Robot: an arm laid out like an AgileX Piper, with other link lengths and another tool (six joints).
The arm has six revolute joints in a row. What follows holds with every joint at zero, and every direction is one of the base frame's.
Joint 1 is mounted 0.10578 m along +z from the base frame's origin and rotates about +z.
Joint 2 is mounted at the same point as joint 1 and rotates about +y.
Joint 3 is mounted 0.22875 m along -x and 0.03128 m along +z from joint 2 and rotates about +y.
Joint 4 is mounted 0.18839 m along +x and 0.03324 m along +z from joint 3 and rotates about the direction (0.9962, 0, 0.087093).
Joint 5 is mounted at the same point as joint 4 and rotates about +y.
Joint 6 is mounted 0.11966 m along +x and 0.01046 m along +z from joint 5 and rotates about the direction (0.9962, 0, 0.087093).
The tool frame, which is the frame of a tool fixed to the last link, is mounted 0.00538 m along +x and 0.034 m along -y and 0.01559 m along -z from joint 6; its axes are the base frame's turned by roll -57.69, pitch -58.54 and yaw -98.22 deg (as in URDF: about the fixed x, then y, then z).
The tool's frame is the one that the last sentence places.
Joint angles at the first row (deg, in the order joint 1, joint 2, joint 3, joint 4, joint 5, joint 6):
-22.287 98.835 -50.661 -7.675 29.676 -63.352
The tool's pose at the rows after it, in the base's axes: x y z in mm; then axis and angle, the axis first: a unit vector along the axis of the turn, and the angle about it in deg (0 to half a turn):
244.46 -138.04 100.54 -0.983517 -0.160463 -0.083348 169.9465
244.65 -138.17 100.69 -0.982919 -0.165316 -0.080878 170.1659
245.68 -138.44 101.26 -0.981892 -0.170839 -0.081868 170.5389
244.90 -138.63 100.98 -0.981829 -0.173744 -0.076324 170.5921
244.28 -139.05 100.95 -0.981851 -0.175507 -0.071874 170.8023
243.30 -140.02 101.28 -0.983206 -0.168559 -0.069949 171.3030
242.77 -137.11 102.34 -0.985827 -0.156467 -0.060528 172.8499
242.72 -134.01 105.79 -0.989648 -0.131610 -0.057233 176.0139
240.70 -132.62 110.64 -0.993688 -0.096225 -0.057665 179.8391
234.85 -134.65 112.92 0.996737 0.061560 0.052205 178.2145
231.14 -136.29 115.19 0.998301 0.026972 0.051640 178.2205
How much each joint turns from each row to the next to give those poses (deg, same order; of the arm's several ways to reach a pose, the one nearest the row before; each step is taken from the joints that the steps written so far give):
0.000 0.001 -0.052 -0.348 -0.016 0.000
0.001 -0.001 0.002 -0.328 0.033 -0.355
-0.001 0.000 -0.001 -0.261 -0.397 -0.397
-0.037 0.001 0.000 -0.388 0.456 -0.207
-0.003 -0.001 -0.001 -0.656 0.316 0.196
0.162 0.000 0.002 -1.535 0.196 2.108
1.981 -0.002 0.000 -5.027 1.157 6.998
2.977 0.001 0.000 -8.049 1.370 11.847
2.796 0.001 0.000 -8.275 2.374 12.880
0.803 0.000 0.001 -3.356 2.730 6.681
0.002 0.044 -1.041 0.808 2.476 2.611

